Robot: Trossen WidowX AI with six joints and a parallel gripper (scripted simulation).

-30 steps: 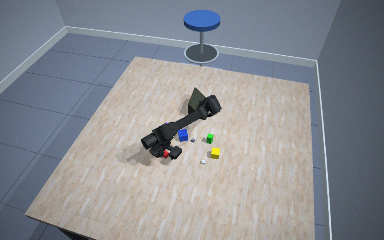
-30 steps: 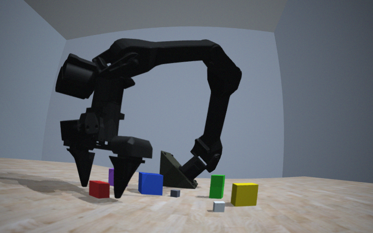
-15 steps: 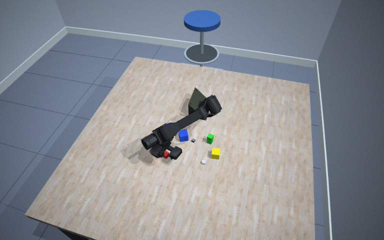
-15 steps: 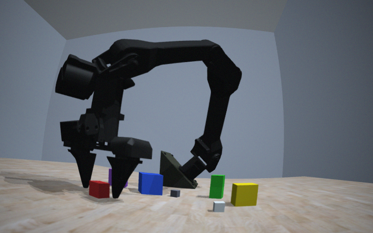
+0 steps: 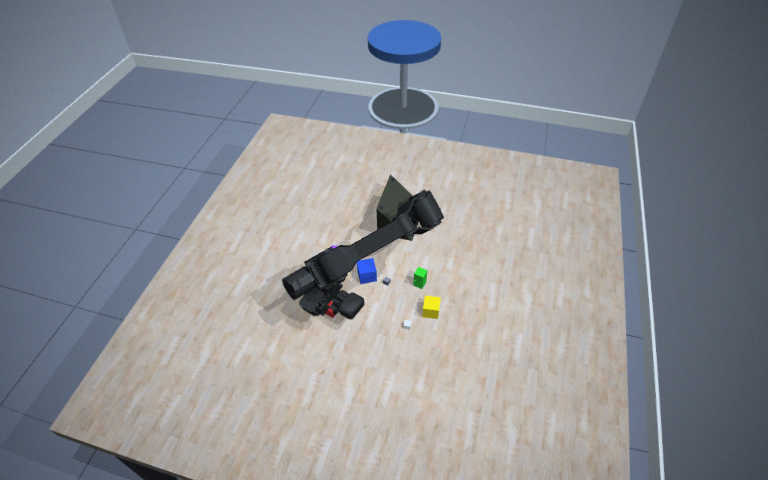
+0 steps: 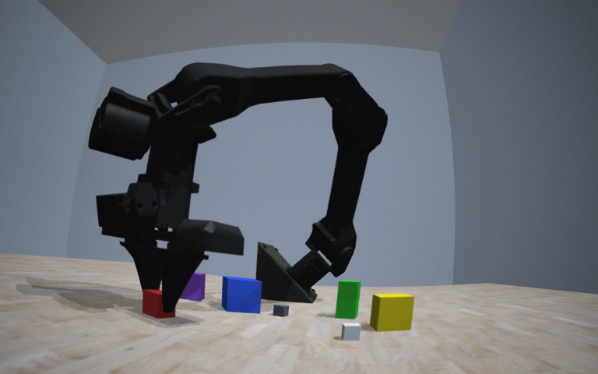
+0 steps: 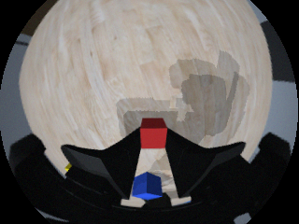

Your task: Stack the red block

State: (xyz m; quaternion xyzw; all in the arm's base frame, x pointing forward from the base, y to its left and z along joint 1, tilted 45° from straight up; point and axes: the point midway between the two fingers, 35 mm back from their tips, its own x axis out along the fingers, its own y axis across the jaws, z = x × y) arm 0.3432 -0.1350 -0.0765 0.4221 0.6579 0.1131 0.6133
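The small dark cube is 130 mm to the left of my gripper tip and 120 mm behind it. The rest, counted from my gripper tip: red block 10 mm above; then blue block 130 mm behind, 70 mm to the left, 20 mm above; then purple block 180 mm behind, 20 mm to the right, 10 mm above.
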